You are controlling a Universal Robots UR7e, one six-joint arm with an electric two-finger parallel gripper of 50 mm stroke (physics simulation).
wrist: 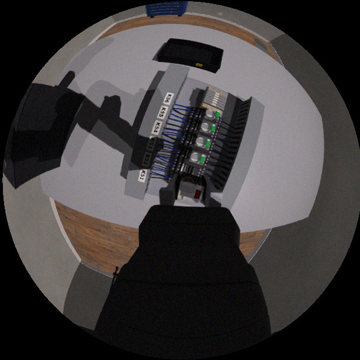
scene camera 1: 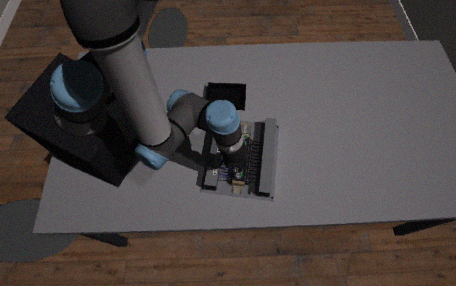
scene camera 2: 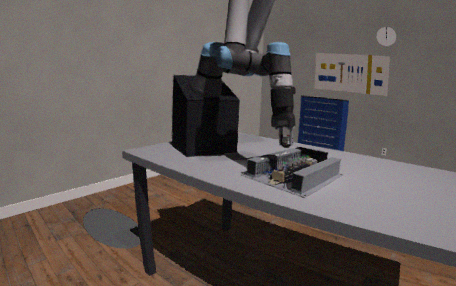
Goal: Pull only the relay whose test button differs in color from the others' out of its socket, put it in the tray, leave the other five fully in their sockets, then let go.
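Pixels of known places: gripper, fingertip midpoint: (scene camera 2: 286, 144); arm's base at its link origin: (scene camera 1: 81, 113) (scene camera 2: 205, 89).
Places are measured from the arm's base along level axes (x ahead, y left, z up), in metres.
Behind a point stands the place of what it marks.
My gripper (wrist: 190, 181) (scene camera 2: 285, 142) @(x 0.481, y -0.035, z -0.170 m) is shut on the relay with the red test button (wrist: 198, 194). In the scene camera 2 view it holds the relay upright above the panel (scene camera 2: 320, 175) @(x 0.610, y 0.001, z -0.257 m), clear of the sockets. In the wrist view a row of relays with green test buttons, such as this one (wrist: 201, 142), sits in the sockets; four of them show, and the fifth is hidden from me. The black tray (scene camera 1: 245, 98) @(x 0.489, y 0.282, z -0.259 m) (wrist: 177, 61) lies beyond the K56 end of the panel. In the scene camera 1 view the arm hides the fingers.
Two grey wire ducts (wrist: 250, 150) (scene camera 1: 269, 160) @(x 0.596, y 0.000, z -0.231 m) stand along the panel sides, above base level. Blue and black wires run between them and the sockets. Pale terminal blocks (wrist: 215, 98) stand at the row's tray end. A large black box (scene camera 2: 205, 120) @(x 0.070, y -0.053, z -0.135 m) stands by the arm's base.
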